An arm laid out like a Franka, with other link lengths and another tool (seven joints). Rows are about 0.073 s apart.
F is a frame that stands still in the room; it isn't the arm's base.
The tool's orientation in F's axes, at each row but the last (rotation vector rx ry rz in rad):
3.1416 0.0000 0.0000
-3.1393 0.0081 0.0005
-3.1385 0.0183 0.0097
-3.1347 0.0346 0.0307
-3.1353 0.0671 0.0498
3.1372 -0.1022 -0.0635
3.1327 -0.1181 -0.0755
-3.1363 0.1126 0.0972
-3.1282 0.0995 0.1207
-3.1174 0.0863 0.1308
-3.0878 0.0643 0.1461
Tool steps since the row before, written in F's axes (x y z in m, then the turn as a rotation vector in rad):
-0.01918 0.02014 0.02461 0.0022 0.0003 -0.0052
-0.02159 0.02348 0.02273 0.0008 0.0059 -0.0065
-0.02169 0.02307 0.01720 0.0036 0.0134 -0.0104
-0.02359 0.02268 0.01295 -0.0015 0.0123 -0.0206
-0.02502 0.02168 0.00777 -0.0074 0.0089 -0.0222
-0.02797 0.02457 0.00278 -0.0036 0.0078 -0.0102
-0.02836 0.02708 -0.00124 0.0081 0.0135 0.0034
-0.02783 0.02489 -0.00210 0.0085 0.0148 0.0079
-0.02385 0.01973 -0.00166 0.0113 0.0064 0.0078
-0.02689 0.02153 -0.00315 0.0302 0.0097 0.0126
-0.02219 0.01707 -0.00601 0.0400 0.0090 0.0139
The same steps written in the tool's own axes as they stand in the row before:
-0.01918 -0.02014 -0.02461 0.0022 -0.0003 0.0052
-0.02172 -0.02342 -0.02267 0.0008 -0.0059 0.0065
-0.02206 -0.02287 -0.01700 0.0035 -0.0134 0.0104
-0.02433 -0.02223 -0.01233 -0.0014 -0.0121 0.0207
-0.02616 -0.02062 -0.00685 -0.0071 -0.0085 0.0225
-0.02960 -0.02269 -0.00166 -0.0037 -0.0076 0.0103
-0.03023 -0.02488 0.00250 0.0069 -0.0140 -0.0038
-0.02936 -0.02283 0.00391 0.0069 -0.0154 -0.0084
-0.02485 -0.01816 0.00372 0.0102 -0.0072 -0.0086
-0.02766 -0.01993 0.00586 0.0285 -0.0116 -0.0148
-0.02217 -0.01577 0.00893 0.0381 -0.0114 -0.0171

